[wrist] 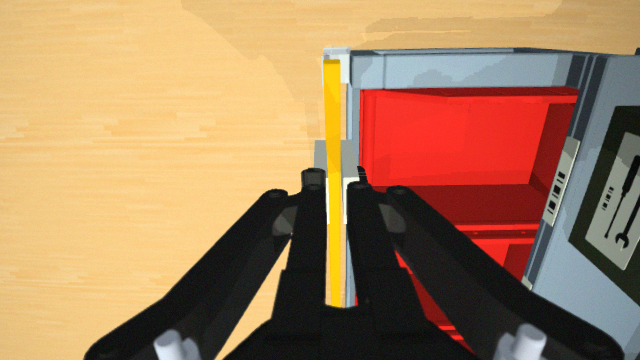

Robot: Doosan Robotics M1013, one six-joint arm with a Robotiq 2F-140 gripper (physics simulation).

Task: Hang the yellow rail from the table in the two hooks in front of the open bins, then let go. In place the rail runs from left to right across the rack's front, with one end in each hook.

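Places are measured from the arm's base along level axes (x back, y right, z up), in metres.
Pixels of known places: gripper, between the fingertips: (333, 158).
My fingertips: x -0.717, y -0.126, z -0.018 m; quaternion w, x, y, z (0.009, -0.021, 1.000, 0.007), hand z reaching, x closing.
Note:
For each thing: its top centre in the pictures, then the offset to it from my fingertips. "pt": a spot on its surface instead. Level surfaces: height alone.
- yellow rail, a spot on its surface: (333, 115) pt dx +0.001, dy -0.033, dz +0.010 m
- pale hook, a spot on its surface: (337, 51) pt dx -0.001, dy -0.070, dz -0.012 m
- blue-grey rack, a spot on its surface: (465, 70) pt dx -0.079, dy -0.062, dz +0.005 m
- wooden table, height of its surface: dz -0.080 m
- blue-grey panel, a spot on its surface: (590, 265) pt dx -0.197, dy +0.073, dz +0.022 m
- white barcode label, centre of its top: (563, 183) dx -0.147, dy +0.003, dz +0.027 m
The yellow rail (333, 115) runs from the top of the wrist view down between the fingers. My gripper (333, 158) is shut on it, with a grey block around the rail at the fingertips. The rail's far end lies over or in the pale hook (337, 51) at the front corner of the blue-grey rack (465, 70); its exact height in the hook cannot be told. The rail is roughly parallel to the rack's front edge. The other hook and the rail's near end are hidden behind the gripper. Red open bins (450, 140) stand right of the rail.
The wooden table (125, 125) extends left of the rail and beyond the rack. A blue-grey panel (590, 265) with a tool picture (612, 200) stands at the right. A white barcode label (561, 182) is on the rack beside the bins.

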